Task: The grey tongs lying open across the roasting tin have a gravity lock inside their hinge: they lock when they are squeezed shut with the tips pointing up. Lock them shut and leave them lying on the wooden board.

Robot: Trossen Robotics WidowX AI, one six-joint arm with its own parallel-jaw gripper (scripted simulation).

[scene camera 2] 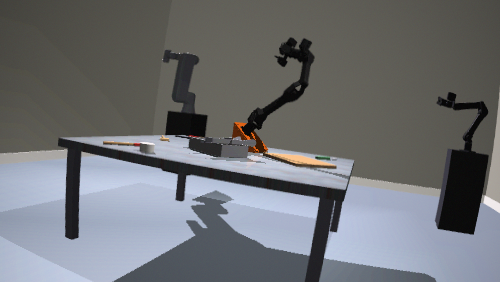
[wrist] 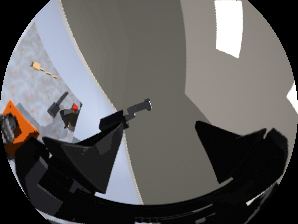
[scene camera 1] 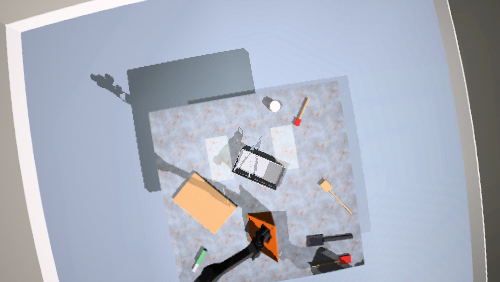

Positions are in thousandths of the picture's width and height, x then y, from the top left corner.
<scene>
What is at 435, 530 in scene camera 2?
A dark roasting tin.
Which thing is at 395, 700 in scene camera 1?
A wooden board.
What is my gripper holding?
Nothing.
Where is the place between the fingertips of my gripper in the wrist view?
At 542, 560
</scene>
